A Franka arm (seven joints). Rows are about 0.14 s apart.
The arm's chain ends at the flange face. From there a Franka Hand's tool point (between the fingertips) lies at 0.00 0.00 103.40 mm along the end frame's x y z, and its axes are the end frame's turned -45 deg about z.
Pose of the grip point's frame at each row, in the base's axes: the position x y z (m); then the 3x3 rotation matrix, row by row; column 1 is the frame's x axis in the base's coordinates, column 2 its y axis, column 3 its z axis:
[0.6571, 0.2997, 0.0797], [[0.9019, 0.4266, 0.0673], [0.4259, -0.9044, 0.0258], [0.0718, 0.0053, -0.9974]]
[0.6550, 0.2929, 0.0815], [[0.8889, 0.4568, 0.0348], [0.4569, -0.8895, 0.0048], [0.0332, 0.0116, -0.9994]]
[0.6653, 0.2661, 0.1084], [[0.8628, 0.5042, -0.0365], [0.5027, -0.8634, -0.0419], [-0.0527, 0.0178, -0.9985]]
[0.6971, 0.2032, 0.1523], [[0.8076, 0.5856, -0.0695], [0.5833, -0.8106, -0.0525], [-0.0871, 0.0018, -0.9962]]
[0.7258, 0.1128, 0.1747], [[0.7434, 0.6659, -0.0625], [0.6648, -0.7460, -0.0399], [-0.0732, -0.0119, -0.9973]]
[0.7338, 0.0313, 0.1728], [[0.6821, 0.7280, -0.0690], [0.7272, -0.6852, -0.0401], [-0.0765, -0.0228, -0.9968]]
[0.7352, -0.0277, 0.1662], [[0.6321, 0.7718, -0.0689], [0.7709, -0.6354, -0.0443], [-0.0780, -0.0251, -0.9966]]
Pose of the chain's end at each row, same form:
[0.6501, 0.2970, 0.1828], [[0.9394, -0.3361, 0.0673], [-0.3384, -0.9407, 0.0258], [0.0545, -0.0470, -0.9974]]
[0.6514, 0.2924, 0.1848], [[0.9516, -0.3055, 0.0348], [-0.3059, -0.9520, 0.0048], [0.0317, -0.0153, -0.9994]]
[0.6691, 0.2704, 0.2116], [[0.9666, -0.2536, -0.0365], [-0.2551, -0.9660, -0.0419], [-0.0247, 0.0499, -0.9985]]
[0.7043, 0.2086, 0.2553], [[0.9851, -0.1570, -0.0695], [-0.1607, -0.9856, -0.0525], [-0.0603, 0.0629, -0.9962]]
[0.7323, 0.1169, 0.2778], [[0.9965, -0.0548, -0.0625], [-0.0574, -0.9976, -0.0399], [-0.0602, 0.0433, -0.9973]]
[0.7409, 0.0354, 0.2759], [[0.9971, 0.0325, -0.0690], [0.0297, -0.9987, -0.0401], [-0.0702, 0.0380, -0.9968]]
[0.7423, -0.0231, 0.2692], [[0.9927, 0.0988, -0.0689], [0.0958, -0.9944, -0.0443], [-0.0729, 0.0374, -0.9966]]

